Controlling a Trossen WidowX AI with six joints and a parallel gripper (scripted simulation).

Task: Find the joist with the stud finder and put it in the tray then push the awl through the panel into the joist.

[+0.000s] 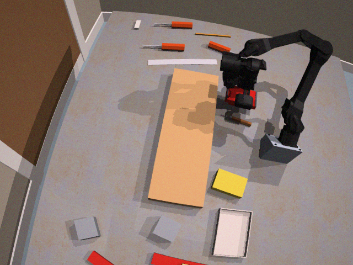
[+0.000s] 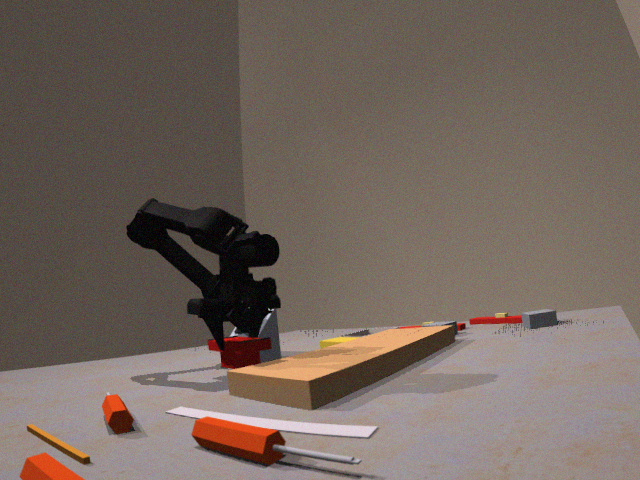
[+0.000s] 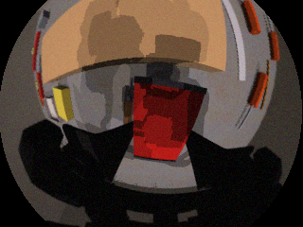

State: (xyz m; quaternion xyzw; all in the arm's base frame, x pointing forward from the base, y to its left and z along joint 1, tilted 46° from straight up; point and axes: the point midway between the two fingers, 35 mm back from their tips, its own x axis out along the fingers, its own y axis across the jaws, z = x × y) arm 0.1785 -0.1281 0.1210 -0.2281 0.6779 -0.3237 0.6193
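Right now the brown-handled awl is 7 cm to the left of my gripper tip, 5 cm below it and 2 cm ahead of it. From my gripper tip the other things lie so: white strip 24 cm ahead, 18 cm to the right, 6 cm below; then red stud finder 3 cm below, 2 cm ahead; then yellow block 33 cm to the left, 5 cm below, 2 cm ahead.
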